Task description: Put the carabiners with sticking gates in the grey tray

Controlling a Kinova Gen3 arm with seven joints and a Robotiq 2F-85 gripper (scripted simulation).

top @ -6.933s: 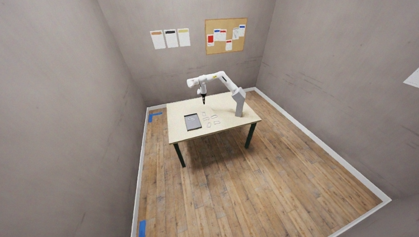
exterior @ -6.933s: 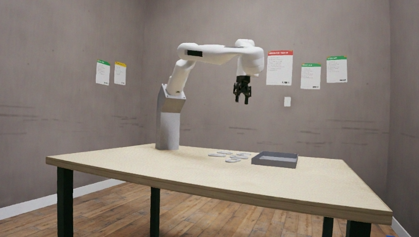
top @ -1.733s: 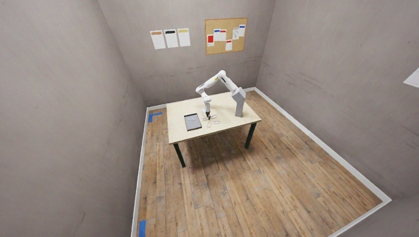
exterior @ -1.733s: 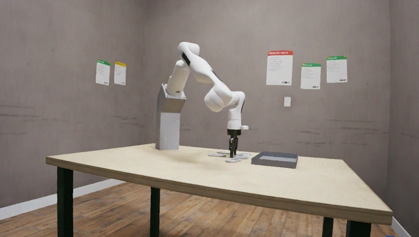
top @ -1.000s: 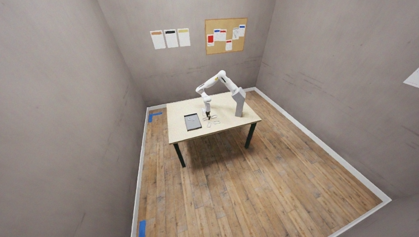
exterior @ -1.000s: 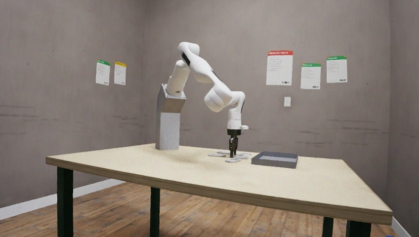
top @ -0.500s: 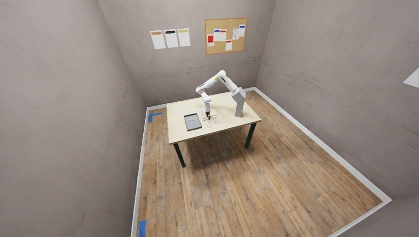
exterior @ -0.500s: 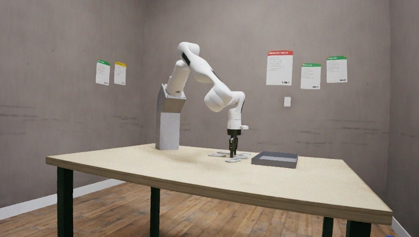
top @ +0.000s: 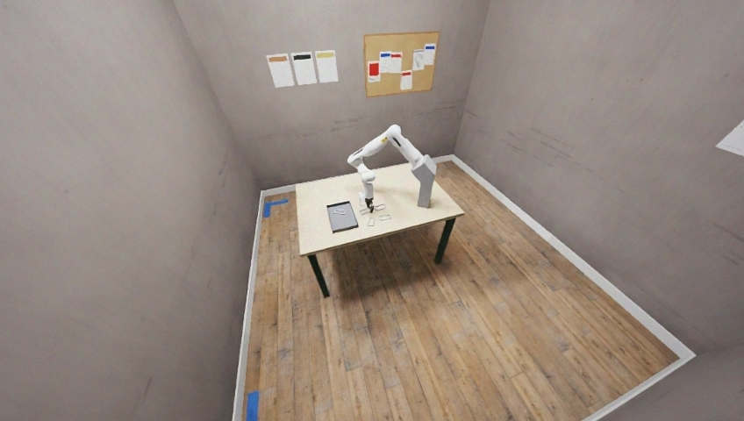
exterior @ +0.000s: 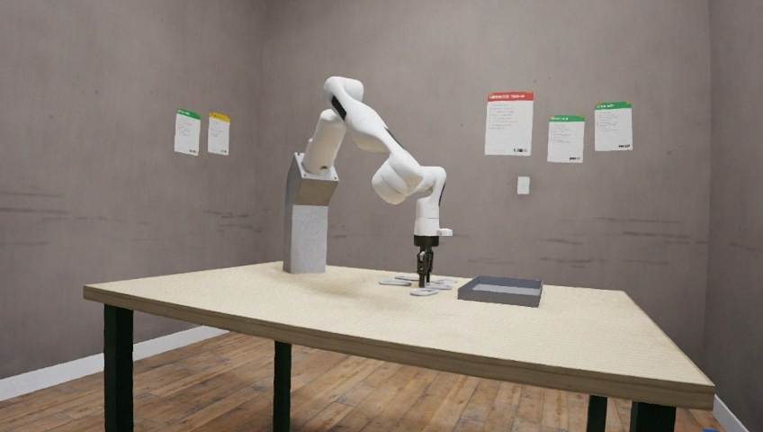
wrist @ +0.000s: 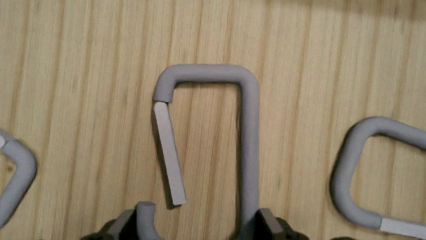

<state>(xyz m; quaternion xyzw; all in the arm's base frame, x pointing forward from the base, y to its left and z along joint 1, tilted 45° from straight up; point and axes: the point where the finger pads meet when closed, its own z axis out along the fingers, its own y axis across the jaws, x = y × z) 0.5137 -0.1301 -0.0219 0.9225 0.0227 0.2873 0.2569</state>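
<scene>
My hand is 5 cm short of the carabiner gate, 1 cm to the right of it and 1 cm above it. Round my hand: grey tray 23 cm ahead, 5 cm to the right, 1 cm below.
</scene>
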